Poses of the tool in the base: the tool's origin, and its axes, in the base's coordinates. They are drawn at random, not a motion.
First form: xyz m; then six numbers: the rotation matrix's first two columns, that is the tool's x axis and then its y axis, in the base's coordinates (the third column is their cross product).
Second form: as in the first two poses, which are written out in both.
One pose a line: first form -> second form
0.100 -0.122 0.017 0.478 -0.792 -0.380 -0.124 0.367 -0.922 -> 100 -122 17 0.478 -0.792 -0.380 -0.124 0.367 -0.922
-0.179 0.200 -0.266 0.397 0.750 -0.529 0.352 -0.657 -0.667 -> -179 200 -266 0.397 0.750 -0.529 0.352 -0.657 -0.667
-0.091 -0.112 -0.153 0.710 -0.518 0.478 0.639 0.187 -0.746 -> -91 -112 -153 0.710 -0.518 0.478 0.639 0.187 -0.746
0.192 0.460 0.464 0.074 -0.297 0.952 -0.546 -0.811 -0.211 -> 192 460 464 0.074 -0.297 0.952 -0.546 -0.811 -0.211
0.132 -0.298 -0.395 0.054 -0.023 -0.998 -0.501 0.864 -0.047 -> 132 -298 -395 0.054 -0.023 -0.998 -0.501 0.864 -0.047
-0.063 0.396 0.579 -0.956 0.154 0.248 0.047 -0.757 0.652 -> -63 396 579 -0.956 0.154 0.248 0.047 -0.757 0.652
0.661 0.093 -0.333 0.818 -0.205 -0.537 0.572 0.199 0.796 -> 661 93 -333 0.818 -0.205 -0.537 0.572 0.199 0.796
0.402 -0.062 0.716 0.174 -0.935 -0.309 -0.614 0.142 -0.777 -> 402 -62 716 0.174 -0.935 -0.309 -0.614 0.142 -0.777
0.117 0.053 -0.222 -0.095 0.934 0.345 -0.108 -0.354 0.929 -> 117 53 -222 -0.095 0.934 0.345 -0.108 -0.354 0.929
